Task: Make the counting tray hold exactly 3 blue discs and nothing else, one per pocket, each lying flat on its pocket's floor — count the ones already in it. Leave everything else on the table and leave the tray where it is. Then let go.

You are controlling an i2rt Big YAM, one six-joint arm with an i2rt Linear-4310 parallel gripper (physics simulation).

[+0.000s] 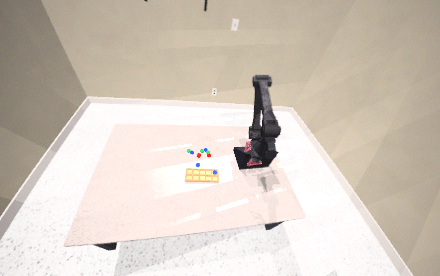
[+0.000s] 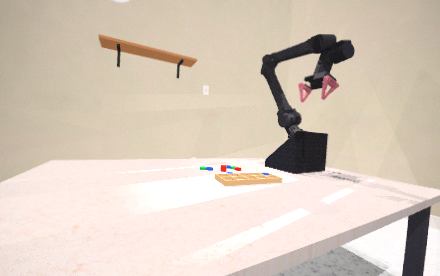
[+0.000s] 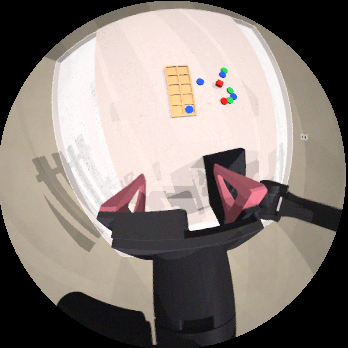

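Observation:
The wooden counting tray (image 1: pixel 202 181) (image 2: pixel 250 183) (image 3: pixel 169 95) has two rows of pockets. One blue disc (image 1: pixel 215 172) (image 2: pixel 266 174) (image 3: pixel 189 109) is in the corner pocket nearest the robot base; the other pockets look empty. On the table beside the tray lies a blue disc (image 1: pixel 198 165) (image 2: pixel 230 173) (image 3: pixel 200 81). Another blue disc (image 1: pixel 192 152) (image 2: pixel 209 169) (image 3: pixel 222 74) touches or nearly touches a green disc (image 1: pixel 188 150) (image 2: pixel 202 168) (image 3: pixel 224 70). A third loose blue disc (image 1: pixel 205 150) (image 3: pixel 233 96) lies among green and red discs. My gripper (image 2: pixel 315 100) (image 3: pixel 178 171) is open and empty, high near the base.
A red cube (image 1: pixel 199 155) (image 2: pixel 223 168) (image 3: pixel 219 83) sits among the loose discs. A red disc (image 1: pixel 209 155) (image 2: pixel 238 169) (image 3: pixel 224 101) and two green discs (image 3: pixel 230 90) (image 3: pixel 230 100) lie around the third loose blue disc. The black robot base (image 2: pixel 307 152) stands beyond the tray's end.

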